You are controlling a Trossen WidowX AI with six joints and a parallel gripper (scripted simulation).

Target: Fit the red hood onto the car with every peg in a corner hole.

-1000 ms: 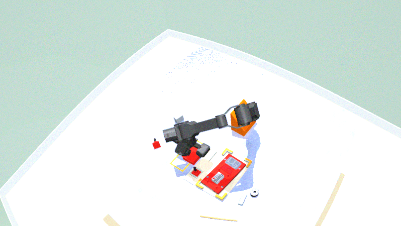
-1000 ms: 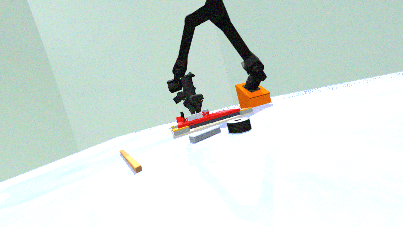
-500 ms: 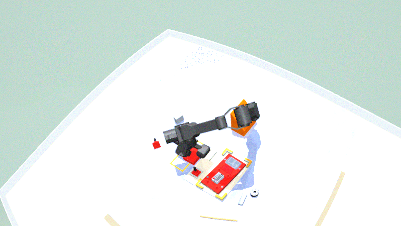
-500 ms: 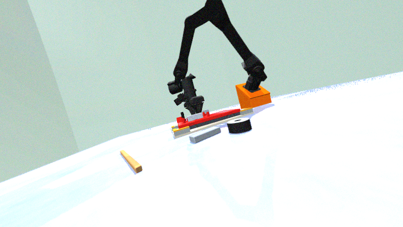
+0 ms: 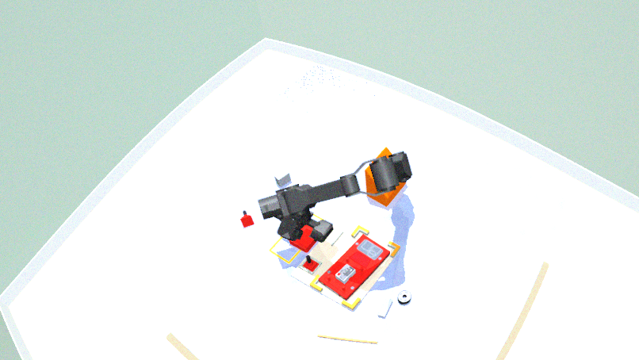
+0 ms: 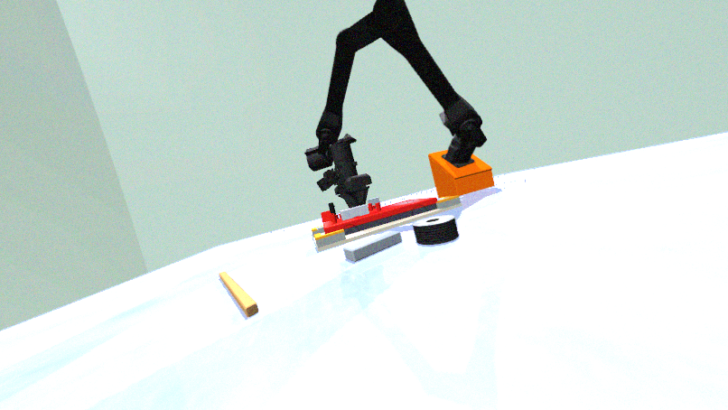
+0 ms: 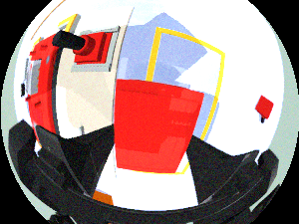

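Now: the grey engine block 190 mm to the left of my gripper tip, 60 mm ahead of it and 10 mm above it. Also, from my gripper tip: black wheel: 380 mm to the left, 40 mm ahead; wooden stick: 310 mm to the left, 230 mm ahead, 10 mm below; red hood: right at my gripper tip.
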